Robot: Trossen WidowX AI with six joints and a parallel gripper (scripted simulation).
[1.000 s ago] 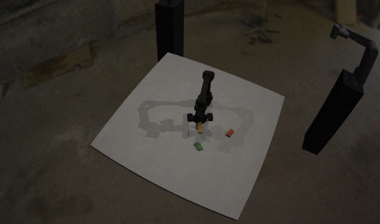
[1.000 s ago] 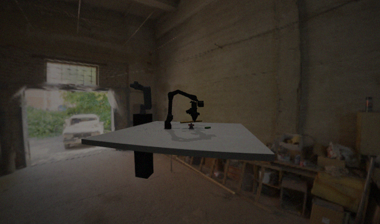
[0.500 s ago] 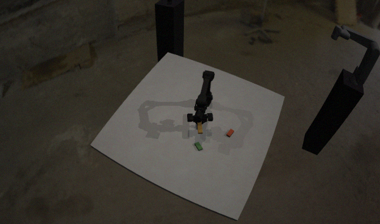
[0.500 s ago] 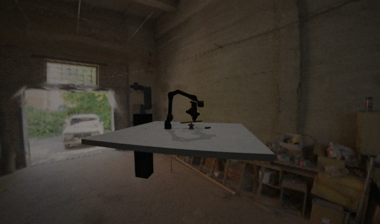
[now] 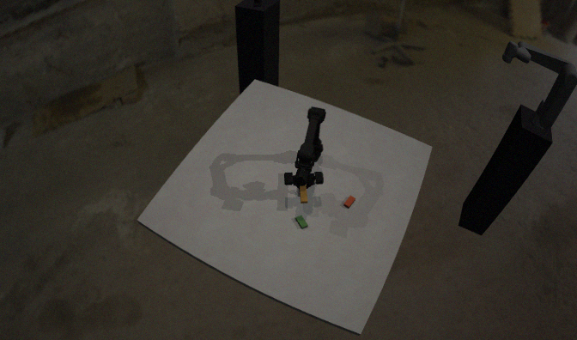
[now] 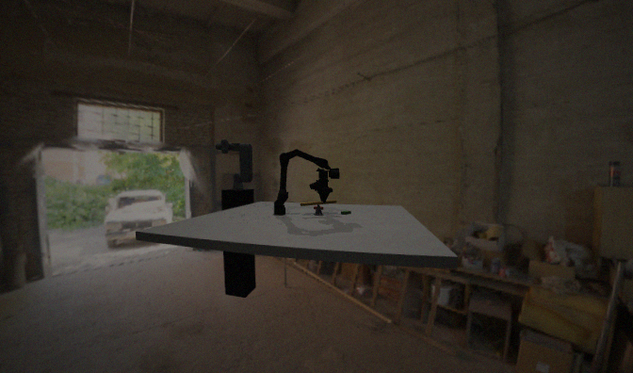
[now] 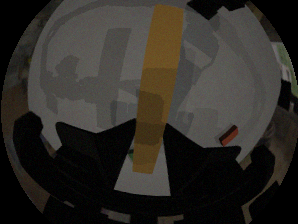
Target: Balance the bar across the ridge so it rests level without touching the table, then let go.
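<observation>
My gripper tip is now 30 mm past the bar and 20 mm to the left of it. The rest, counted from my gripper tip: green block (140 mm ahead, 70 mm to the left, 70 mm below); orange-red block (240 mm to the left, 80 mm behind, 70 mm below).
</observation>
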